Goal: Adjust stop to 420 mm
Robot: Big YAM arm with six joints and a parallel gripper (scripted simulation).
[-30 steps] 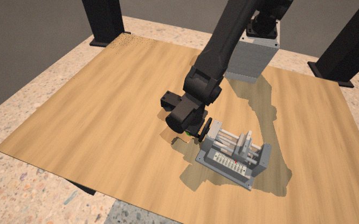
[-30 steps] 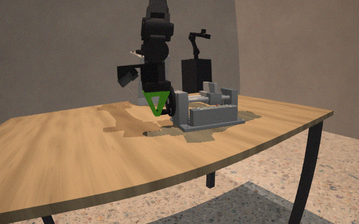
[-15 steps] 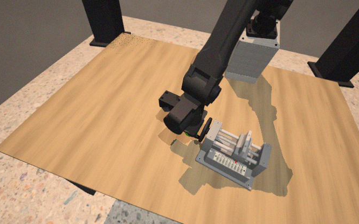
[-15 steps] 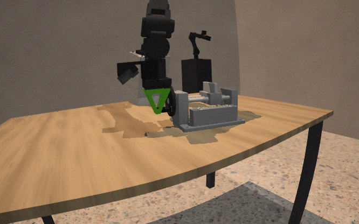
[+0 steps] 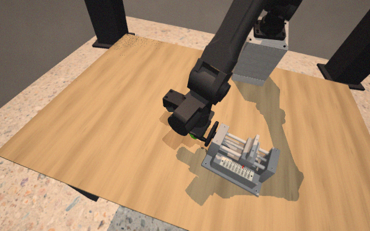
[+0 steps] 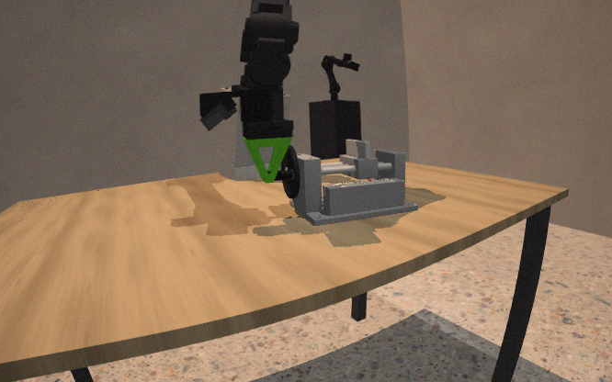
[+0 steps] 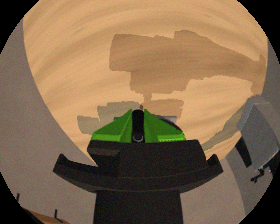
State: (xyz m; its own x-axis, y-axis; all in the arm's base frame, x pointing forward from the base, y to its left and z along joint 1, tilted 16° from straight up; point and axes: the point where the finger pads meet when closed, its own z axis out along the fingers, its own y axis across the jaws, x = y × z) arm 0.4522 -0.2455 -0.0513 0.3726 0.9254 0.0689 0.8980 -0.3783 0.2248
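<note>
My hand is 5 cm short of the sliding stop block, 17 cm to the right of it and 1 cm below it. The rest, counted from my hand: black handwheel (3 cm to the left).
</note>
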